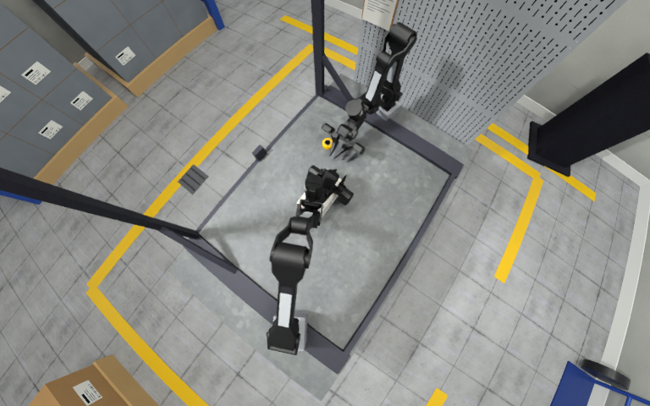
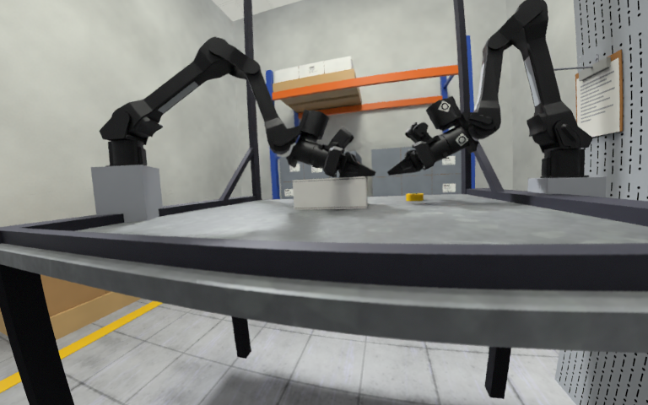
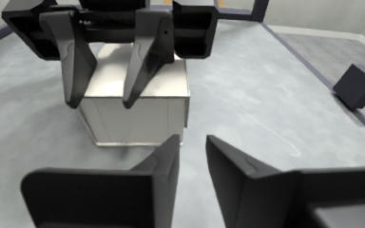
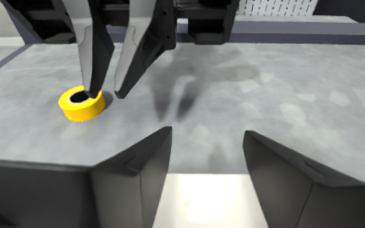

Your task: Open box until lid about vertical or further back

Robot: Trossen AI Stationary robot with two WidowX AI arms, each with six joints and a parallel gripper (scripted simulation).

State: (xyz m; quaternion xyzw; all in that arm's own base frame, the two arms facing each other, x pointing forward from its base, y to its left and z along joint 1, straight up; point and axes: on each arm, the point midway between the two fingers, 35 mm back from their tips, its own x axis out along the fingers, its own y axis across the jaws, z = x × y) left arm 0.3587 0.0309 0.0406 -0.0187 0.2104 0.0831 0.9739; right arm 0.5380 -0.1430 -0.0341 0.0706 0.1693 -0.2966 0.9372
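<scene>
Right now my right hand is 7 cm to the left of the white box, 6 cm past it and 4 cm above it. From my right hand the other things lie so: small yellow ring (17 cm to the left, 11 cm behind, 8 cm below).
My left hand is 8 cm above the small yellow ring, 6 cm to the right of it and 6 cm past it. Also, from my left hand: white box 17 cm to the right, 4 cm below, 1 cm behind.
</scene>
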